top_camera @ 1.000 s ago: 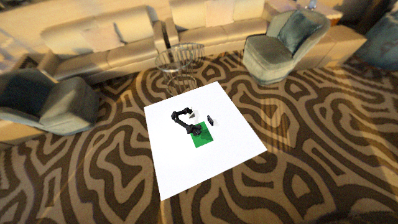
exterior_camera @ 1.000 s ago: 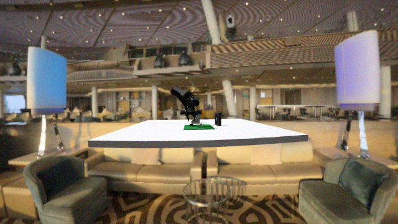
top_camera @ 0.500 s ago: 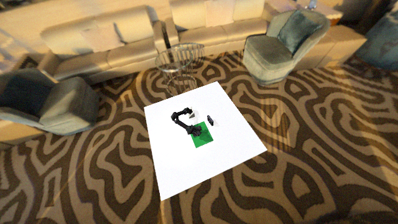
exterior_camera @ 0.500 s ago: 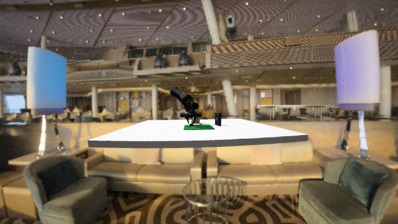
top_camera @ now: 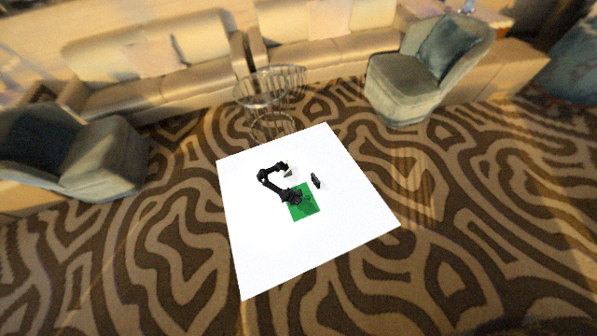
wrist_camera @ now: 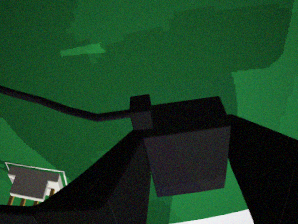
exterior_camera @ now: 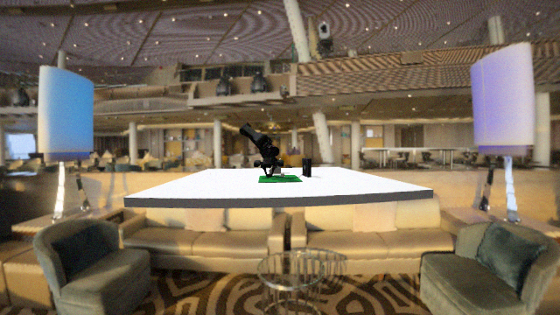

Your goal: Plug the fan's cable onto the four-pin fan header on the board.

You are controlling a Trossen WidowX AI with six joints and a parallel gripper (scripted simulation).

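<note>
Right now the four-pin fan header is 90 mm to the left of my gripper tip, 30 mm behind it and 10 mm below it. Also, from my gripper tip: green board 60 mm to the left, 60 mm ahead, 20 mm below; black fan plug 10 mm behind; fan 240 mm to the left, 50 mm above, 40 mm behind.
</note>
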